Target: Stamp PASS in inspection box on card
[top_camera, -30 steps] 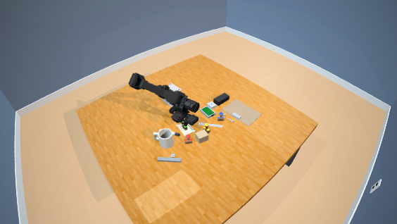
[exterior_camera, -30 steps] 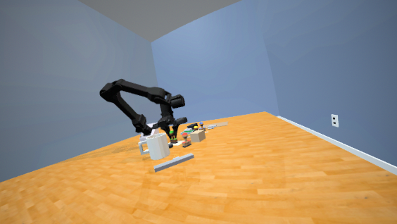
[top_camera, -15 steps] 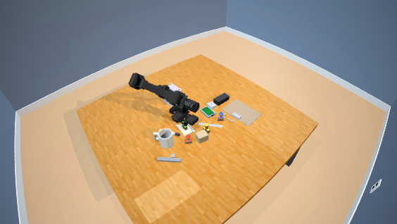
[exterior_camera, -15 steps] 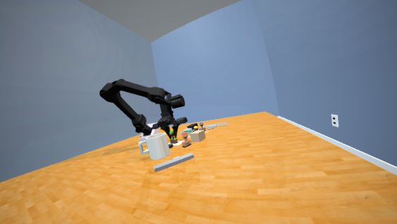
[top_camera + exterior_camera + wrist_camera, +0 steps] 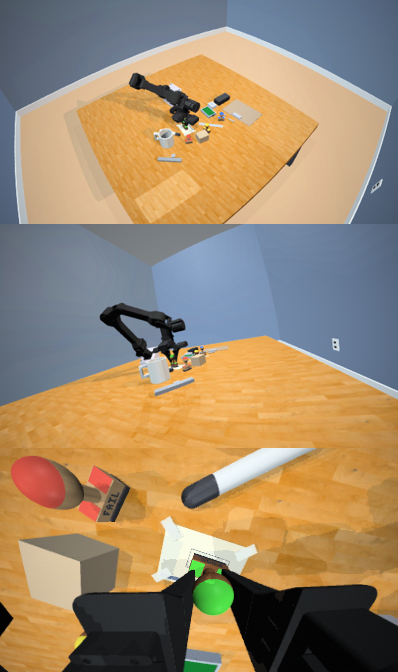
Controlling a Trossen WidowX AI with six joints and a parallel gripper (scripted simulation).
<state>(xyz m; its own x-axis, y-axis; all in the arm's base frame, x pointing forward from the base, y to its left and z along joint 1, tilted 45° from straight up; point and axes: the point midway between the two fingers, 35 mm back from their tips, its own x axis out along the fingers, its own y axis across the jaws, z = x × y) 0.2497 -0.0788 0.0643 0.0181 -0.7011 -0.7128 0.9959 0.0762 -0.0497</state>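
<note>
The white card lies 30 mm below my gripper tip and 10 mm ahead of it. Round my gripper tip: red stamp (100 mm ahead, 60 mm to the right, 10 mm below); green-knobbed stamp (right at my gripper tip); marker (90 mm to the right, 20 mm below, 10 mm behind).
</note>
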